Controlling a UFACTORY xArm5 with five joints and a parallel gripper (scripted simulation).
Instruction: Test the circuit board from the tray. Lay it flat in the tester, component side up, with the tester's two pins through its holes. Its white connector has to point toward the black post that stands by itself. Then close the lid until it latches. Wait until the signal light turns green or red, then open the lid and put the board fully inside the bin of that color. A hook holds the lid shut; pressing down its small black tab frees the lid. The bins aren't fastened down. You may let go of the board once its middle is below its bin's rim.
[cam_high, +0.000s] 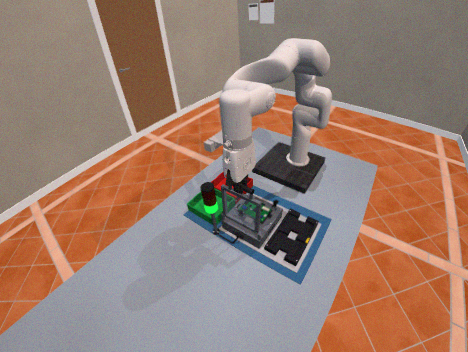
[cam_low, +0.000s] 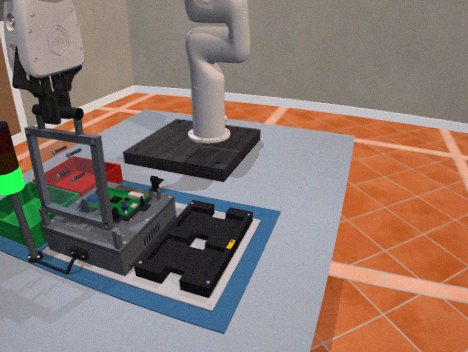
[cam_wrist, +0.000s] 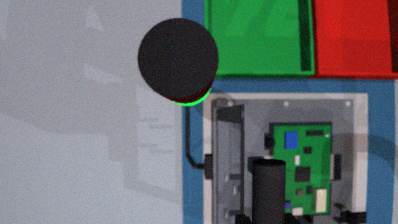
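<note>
Right now the green circuit board is 200 mm below my hand and 90 mm behind it. Also, from my hand: green bin 260 mm below, 200 mm to the right, 40 mm behind; then black catch 190 mm below, 150 mm behind, 60 mm to the left; then clear lid 90 mm below.
</note>
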